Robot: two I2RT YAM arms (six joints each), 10 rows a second.
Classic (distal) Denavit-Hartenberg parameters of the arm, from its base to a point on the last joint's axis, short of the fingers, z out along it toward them. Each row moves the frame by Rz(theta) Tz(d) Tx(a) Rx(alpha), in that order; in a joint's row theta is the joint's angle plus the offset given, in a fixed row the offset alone. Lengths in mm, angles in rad.
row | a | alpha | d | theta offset
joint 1 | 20.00 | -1.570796 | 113.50 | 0.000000
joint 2 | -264.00 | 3.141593 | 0.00 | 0.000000
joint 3 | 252.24 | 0.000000 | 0.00 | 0.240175
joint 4 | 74.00 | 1.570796 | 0.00 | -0.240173
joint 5 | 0.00 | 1.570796 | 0.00 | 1.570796
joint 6 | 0.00 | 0.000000 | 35.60 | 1.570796
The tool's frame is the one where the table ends.
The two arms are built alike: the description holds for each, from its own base.
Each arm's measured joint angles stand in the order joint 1, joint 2, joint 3, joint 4, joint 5, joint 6.
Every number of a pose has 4 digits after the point. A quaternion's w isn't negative.
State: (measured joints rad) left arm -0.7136 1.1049 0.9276 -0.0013 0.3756 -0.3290; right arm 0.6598 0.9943 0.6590 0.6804 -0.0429 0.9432
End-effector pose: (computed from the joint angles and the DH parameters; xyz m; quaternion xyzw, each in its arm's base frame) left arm 0.1869 -0.1791 0.3462 0.2616 0.7171 -0.4380 0.4749; right arm 0.1810 0.1424 0.3479 0.0638 0.5718 0.5961 0.5600
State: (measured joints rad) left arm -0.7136 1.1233 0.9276 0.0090 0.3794 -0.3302; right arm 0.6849 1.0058 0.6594 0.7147 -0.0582 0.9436
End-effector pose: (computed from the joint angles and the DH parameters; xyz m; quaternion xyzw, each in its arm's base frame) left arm 0.1902 -0.1821 0.3428 0.2622 0.7194 -0.4383 0.4709; right arm 0.1781 0.1482 0.3492 0.0491 0.5638 0.6107 0.5538
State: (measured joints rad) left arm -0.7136 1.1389 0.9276 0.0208 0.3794 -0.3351; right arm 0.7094 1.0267 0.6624 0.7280 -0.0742 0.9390
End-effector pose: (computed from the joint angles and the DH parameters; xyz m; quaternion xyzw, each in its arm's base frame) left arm 0.1930 -0.1846 0.3403 0.2604 0.7212 -0.4389 0.4684; right arm 0.1773 0.1557 0.3471 0.0346 0.5669 0.6182 0.5433
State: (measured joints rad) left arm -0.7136 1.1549 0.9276 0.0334 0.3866 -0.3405; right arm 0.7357 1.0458 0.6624 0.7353 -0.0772 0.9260
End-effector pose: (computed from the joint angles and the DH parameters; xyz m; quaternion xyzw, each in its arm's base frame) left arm 0.1957 -0.1872 0.3376 0.2605 0.7221 -0.4418 0.4643; right arm 0.1762 0.1632 0.3437 0.0228 0.5724 0.6200 0.5361
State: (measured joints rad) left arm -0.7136 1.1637 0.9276 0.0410 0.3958 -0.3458; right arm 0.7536 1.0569 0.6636 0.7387 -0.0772 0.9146
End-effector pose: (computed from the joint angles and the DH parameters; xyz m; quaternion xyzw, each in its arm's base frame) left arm 0.1971 -0.1888 0.3362 0.2612 0.7219 -0.4456 0.4604; right arm 0.1750 0.1680 0.3420 0.0147 0.5753 0.6204 0.5328
